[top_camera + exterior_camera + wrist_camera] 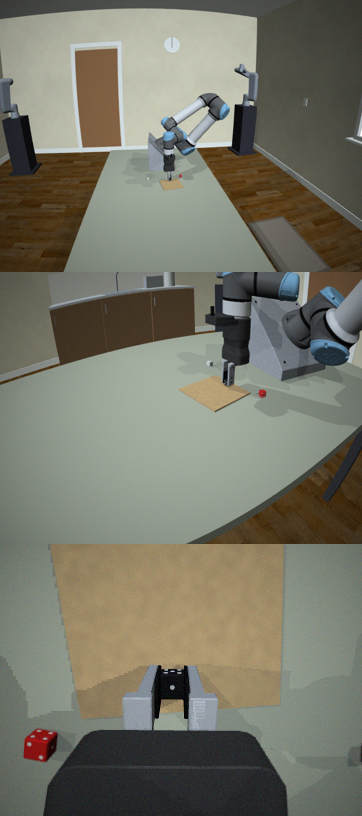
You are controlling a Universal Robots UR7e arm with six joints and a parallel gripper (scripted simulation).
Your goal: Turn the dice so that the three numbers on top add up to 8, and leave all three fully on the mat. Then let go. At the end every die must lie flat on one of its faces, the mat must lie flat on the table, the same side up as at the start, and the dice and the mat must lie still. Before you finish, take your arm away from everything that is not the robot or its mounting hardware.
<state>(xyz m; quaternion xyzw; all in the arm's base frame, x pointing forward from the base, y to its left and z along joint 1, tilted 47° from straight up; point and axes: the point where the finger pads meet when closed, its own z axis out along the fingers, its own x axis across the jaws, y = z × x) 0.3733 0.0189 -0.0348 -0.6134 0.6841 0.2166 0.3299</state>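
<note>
Right now the tan mat is 50 mm ahead of my hand and 30 mm below it. Round my hand: white die: 60 mm behind, 150 mm to the right, 20 mm below; then red die: 50 mm behind, 90 mm to the left, 20 mm below.
</note>
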